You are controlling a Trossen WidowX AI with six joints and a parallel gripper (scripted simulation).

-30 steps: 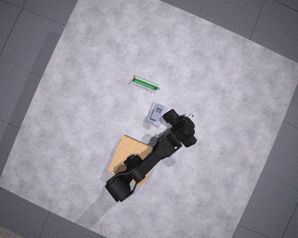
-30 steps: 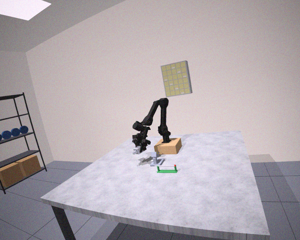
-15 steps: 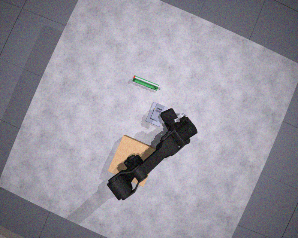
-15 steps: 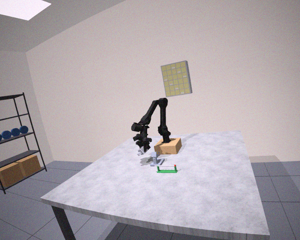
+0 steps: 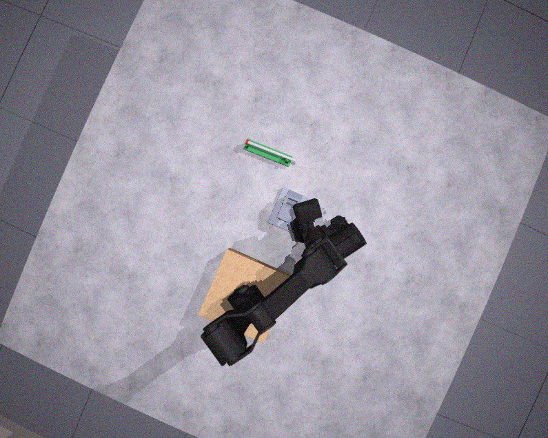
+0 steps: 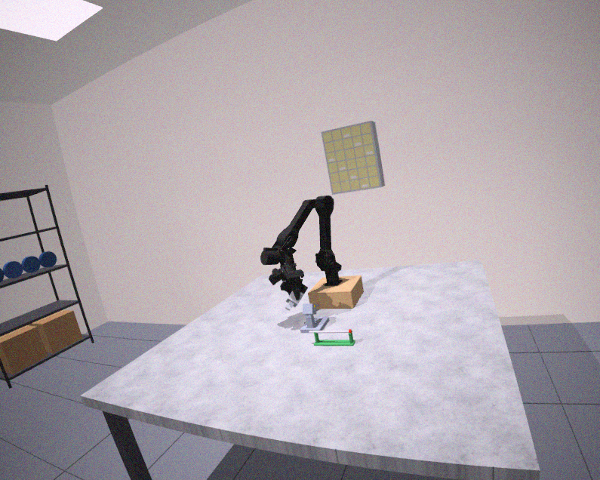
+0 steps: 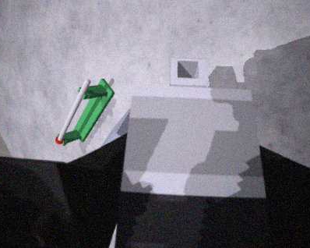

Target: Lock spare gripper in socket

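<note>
The green cradle lies 11 cm ahead of my gripper tip, 19 cm to the left of it and 8 cm below it. The rest, counted from my gripper tip: socket mount: 1 cm ahead, 6 cm to the left, 5 cm below; then spare gripper: 1 cm behind, 1 cm to the right, 1 cm above.
</note>
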